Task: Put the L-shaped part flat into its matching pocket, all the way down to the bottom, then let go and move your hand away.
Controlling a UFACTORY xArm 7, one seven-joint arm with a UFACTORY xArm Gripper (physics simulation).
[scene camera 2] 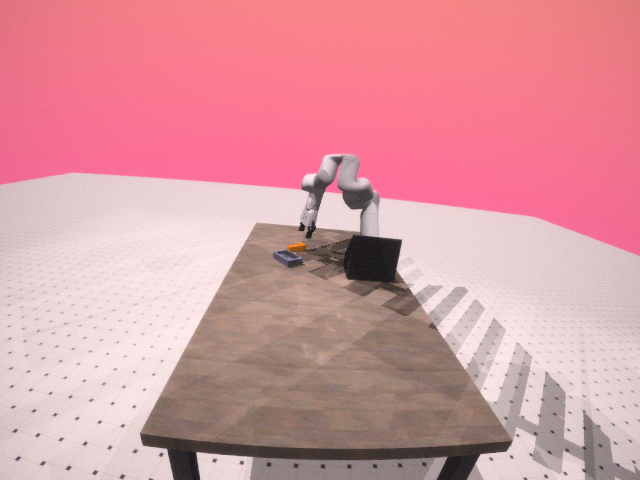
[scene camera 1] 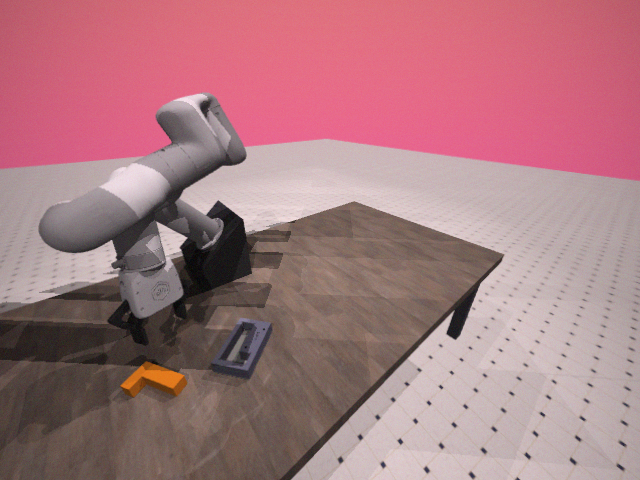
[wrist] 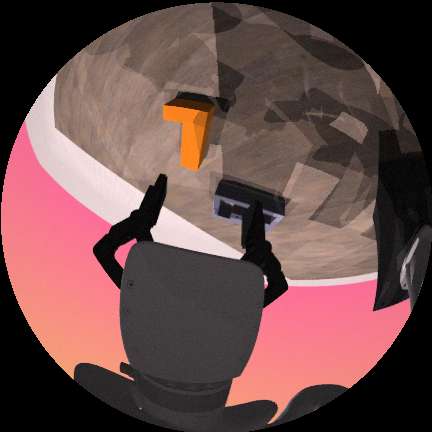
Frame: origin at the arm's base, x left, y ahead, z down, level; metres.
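Seen in the pictures: gripper, between the fingertips: [scene camera 2: 304, 234] [scene camera 1: 163, 329] [wrist: 208, 195]; arm's base, origin of its link: [scene camera 2: 369, 245] [scene camera 1: 210, 234].
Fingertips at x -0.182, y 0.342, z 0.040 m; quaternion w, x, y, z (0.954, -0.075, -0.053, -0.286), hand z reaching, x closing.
Offsets run from my fingertips to a thing's top centre. Level surfaces: height alone.
The orange L-shaped part {dy +0.050, dx -0.045, dz +0.081 m} [scene camera 1: 165, 381] [scene camera 2: 296, 246] [wrist: 192, 145] lies flat on the table, outside the pocket and apart from the tray. The blue-grey tray {dy +0.064, dx +0.150, dz +0.075 m} [scene camera 1: 261, 338] [scene camera 2: 281, 260] [wrist: 235, 190] with the pocket lies a short way to the part's right in scene camera 1. The pocket shows a pale bottom and has no part in it. My gripper [scene camera 1: 161, 329] [scene camera 2: 305, 232] [wrist: 208, 195] is open wide and empty. It hangs above the table, behind the part in scene camera 1. In the wrist view one finger covers some of the tray.
The black base block [scene camera 1: 232, 260] [scene camera 2: 373, 258] [wrist: 390, 200] of the arm stands on the wooden table {dz +0.111 m} [scene camera 1: 361, 289] [scene camera 2: 320, 361] [wrist: 125, 100], behind the tray in scene camera 1. The table's long edge runs on the tray's other side. Arm shadows fall across the wood.
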